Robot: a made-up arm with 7 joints.
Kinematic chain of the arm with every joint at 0, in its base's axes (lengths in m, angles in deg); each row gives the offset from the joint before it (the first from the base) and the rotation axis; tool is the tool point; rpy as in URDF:
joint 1: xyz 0 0 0.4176 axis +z
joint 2: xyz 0 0 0 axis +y
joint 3: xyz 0 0 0.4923 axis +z
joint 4: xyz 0.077 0 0 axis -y
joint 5: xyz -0.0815 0 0.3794 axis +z
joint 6: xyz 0 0 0 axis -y
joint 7: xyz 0.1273 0 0 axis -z
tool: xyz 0 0 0 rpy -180 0 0
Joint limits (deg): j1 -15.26..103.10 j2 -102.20..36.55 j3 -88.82..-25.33 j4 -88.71..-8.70 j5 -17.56..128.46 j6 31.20..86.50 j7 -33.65..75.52
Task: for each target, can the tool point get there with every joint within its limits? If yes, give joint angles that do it. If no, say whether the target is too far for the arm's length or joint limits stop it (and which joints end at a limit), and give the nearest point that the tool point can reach.
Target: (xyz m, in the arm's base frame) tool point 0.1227 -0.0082 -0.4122
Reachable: no: joint limits stop it (at a limit: joint 1, joint 2, joint 3, joint 4, joint 5, joint 6) | nearest point 0.6150 -0.3338 0.2946 | short by 0.921 m
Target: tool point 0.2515 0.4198 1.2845
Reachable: yes | joints 79.94 21.18 -56.41 -19.13 -2.59 68.12 54.21
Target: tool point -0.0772 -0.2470 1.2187
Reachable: yes | joints 9.57 -44.78 -32.84 -75.05 56.31 50.74 54.73
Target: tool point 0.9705 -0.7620 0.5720
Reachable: no: too far | nearest point 0.6619 -0.6419 0.5420 | short by 0.333 m
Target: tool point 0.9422 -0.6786 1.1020
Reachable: no: too far | nearest point 0.6774 -0.4506 0.9655 | short by 0.375 m
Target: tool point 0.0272 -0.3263 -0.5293
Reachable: no: joint limits stop it (at a limit: joint 2, joint 3, joint 4, joint 5, joint 6) | nearest point 0.0581 -0.6973 0.2946 | short by 0.904 m
